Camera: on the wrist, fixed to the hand. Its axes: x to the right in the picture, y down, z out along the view.
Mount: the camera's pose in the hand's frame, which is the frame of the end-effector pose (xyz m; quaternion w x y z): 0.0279 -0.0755 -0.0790 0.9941 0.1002 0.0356 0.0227
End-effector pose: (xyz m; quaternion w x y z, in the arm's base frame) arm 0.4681 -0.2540 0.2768 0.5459 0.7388 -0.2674 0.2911
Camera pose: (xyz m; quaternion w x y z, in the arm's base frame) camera 0.5302 -0.1604 0.2663 0.4715 0.7727 -0.2340 0.3548
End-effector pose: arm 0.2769 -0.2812 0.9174 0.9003 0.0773 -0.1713 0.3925
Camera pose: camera 0.3695 -0.2919 0.8539 0.8844 0.1492 -0.1007 0.4305
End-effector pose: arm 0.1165 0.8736 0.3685 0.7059 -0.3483 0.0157 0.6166
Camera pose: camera 0.2219 0.8574 0.3318 0.7220 -0.2971 0.1104 0.6150
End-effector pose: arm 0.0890 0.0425 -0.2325 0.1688 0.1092 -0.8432 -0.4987
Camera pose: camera 0.0956 -0.0670 -0.2587 0.1982 0.1241 -0.8846 -0.4035
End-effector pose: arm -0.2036 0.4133 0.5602 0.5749 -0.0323 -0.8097 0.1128
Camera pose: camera -0.1330 0.3565 0.6273 0.6010 0.0031 -0.7724 0.2052
